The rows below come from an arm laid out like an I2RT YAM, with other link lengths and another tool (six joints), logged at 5 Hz.
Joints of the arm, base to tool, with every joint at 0 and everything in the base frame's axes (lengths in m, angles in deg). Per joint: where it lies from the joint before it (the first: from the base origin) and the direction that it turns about. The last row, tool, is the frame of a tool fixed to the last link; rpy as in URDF.
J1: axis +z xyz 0 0 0.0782
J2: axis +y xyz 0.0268 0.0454 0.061
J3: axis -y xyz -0.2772 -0.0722 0
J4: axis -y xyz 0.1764 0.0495 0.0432
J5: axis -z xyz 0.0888 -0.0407 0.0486
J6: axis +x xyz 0.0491 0 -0.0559
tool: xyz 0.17 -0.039 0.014 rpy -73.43 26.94 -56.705
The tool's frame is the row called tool.
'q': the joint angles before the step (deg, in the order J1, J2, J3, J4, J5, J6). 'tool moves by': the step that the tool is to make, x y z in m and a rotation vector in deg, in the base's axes. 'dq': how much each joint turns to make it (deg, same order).
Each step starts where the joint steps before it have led.
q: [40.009 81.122 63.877 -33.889 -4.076 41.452]
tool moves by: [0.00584 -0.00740 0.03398 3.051 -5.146 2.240]
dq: [-3.431 -5.201 0.940 -0.677 -3.169 -4.787]
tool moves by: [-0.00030 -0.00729 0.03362 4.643 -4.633 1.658]
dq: [-4.197 -5.639 0.000 0.285 -5.115 -3.125]
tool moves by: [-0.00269 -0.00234 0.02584 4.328 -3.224 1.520]
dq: [-3.497 -3.782 0.000 0.829 -5.246 -1.444]
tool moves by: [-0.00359 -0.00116 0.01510 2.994 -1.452 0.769]
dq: [-2.253 -2.186 -0.001 0.481 -3.608 -0.044]
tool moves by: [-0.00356 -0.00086 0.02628 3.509 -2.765 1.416]
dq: [-3.039 -2.207 1.684 -0.132 -4.853 -0.590]
